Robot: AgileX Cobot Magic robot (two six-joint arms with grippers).
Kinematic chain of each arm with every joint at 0, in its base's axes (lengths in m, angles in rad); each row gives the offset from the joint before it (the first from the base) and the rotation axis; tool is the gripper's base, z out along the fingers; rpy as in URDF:
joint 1: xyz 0 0 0.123 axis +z
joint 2: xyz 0 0 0 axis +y
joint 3: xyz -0.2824 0 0.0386 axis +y
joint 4: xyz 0.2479 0 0.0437 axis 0.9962 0 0.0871
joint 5: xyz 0 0 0 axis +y
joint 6: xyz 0.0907 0 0.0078 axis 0.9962 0 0.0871
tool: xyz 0 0 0 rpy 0 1.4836 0
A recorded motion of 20 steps. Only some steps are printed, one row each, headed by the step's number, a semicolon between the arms.
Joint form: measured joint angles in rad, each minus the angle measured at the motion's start. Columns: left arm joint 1, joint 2, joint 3, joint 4, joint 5, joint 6; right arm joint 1, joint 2, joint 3, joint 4, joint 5, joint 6.
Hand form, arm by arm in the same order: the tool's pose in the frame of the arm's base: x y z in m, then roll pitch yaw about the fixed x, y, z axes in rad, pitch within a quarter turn. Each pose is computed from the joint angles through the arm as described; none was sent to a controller.
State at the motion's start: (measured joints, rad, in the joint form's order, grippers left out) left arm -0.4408 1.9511 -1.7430 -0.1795 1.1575 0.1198; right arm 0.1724 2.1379 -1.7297 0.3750 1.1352 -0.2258
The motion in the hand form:
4: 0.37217 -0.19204 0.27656 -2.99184 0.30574 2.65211; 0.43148 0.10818 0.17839 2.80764 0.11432 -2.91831
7: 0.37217 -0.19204 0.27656 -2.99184 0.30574 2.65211; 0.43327 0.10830 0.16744 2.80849 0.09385 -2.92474
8: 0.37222 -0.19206 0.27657 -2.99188 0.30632 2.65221; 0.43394 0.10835 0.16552 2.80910 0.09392 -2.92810
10: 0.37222 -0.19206 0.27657 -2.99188 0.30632 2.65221; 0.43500 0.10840 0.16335 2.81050 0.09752 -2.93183
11: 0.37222 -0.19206 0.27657 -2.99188 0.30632 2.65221; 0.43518 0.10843 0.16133 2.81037 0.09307 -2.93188
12: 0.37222 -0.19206 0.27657 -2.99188 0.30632 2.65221; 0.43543 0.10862 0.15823 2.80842 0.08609 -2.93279
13: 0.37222 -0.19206 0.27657 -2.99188 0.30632 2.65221; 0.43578 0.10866 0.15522 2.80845 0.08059 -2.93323
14: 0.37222 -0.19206 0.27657 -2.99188 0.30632 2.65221; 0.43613 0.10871 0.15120 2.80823 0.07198 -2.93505
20: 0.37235 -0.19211 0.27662 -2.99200 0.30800 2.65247; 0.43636 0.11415 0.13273 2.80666 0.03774 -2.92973
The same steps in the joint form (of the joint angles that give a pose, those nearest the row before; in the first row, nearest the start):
4: 0.0000 0.0000 0.0000 0.0000 0.0000 0.0000; 0.0051 0.0424 0.0000 0.0000 0.0019 0.0137
7: 0.0000 0.0000 0.0000 0.0000 0.0000 0.0000; 0.0051 0.0670 0.0000 -0.0014 -0.0044 0.0189
8: 0.0000 0.0000 0.0000 0.0000 -0.0006 0.0000; 0.0051 0.0713 0.0000 -0.0014 -0.0098 0.0206
10: 0.0000 0.0000 0.0000 0.0000 -0.0006 0.0000; 0.0051 0.0762 0.0000 -0.0014 -0.0192 0.0213
11: 0.0000 0.0000 0.0000 0.0000 -0.0006 0.0000; 0.0051 0.0807 0.0000 -0.0014 -0.0193 0.0213
12: 0.0000 0.0000 0.0000 0.0000 -0.0006 0.0000; 0.0051 0.0877 0.0000 0.0005 -0.0193 0.0213
13: 0.0000 0.0000 0.0000 0.0000 -0.0006 0.0000; 0.0051 0.0945 0.0000 0.0005 -0.0206 0.0213
14: 0.0000 0.0000 0.0000 0.0000 -0.0006 0.0000; 0.0051 0.1034 0.0000 0.0005 -0.0215 0.0229
20: 0.0000 0.0000 0.0000 0.0000 -0.0023 0.0000; 0.0169 0.1447 0.0000 0.0026 -0.0300 0.0257

